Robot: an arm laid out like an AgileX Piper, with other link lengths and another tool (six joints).
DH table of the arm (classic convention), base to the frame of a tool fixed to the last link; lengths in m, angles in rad. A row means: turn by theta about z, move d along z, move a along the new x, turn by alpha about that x. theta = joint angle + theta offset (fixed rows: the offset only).
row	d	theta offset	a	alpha
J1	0.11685	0	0	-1.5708
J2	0	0.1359	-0.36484	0
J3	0	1.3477	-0.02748	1.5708
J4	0.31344	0	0	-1.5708
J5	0	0	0	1.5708
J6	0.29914	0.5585	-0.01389	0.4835
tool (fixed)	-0.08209	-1.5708	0	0
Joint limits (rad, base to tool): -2.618..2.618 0..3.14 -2.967..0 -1.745..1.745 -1.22..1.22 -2.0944..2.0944
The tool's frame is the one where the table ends.
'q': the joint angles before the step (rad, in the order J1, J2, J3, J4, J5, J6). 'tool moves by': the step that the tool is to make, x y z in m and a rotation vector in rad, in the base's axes. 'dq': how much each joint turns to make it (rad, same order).
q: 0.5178, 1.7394, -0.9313, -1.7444, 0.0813, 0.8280
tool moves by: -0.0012, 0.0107, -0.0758, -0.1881, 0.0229, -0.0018
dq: 0.0892, 0.1566, -0.0136, -0.0002, 0.1697, -0.0389
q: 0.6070, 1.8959, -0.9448, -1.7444, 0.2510, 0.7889
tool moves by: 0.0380, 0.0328, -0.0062, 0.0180, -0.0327, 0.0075
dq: 0.0110, 0.1131, -0.1492, -0.0001, 0.0054, 0.0000
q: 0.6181, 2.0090, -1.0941, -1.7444, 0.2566, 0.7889
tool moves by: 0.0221, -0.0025, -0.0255, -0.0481, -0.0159, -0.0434
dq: 0.0000, 0.0866, -0.0603, 0.0001, 0.0660, 0.0000
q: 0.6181, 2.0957, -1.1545, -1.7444, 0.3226, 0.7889
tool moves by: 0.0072, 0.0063, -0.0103, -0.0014, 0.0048, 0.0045
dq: 0.0000, 0.0383, -0.0351, -0.0001, -0.0044, -0.0024
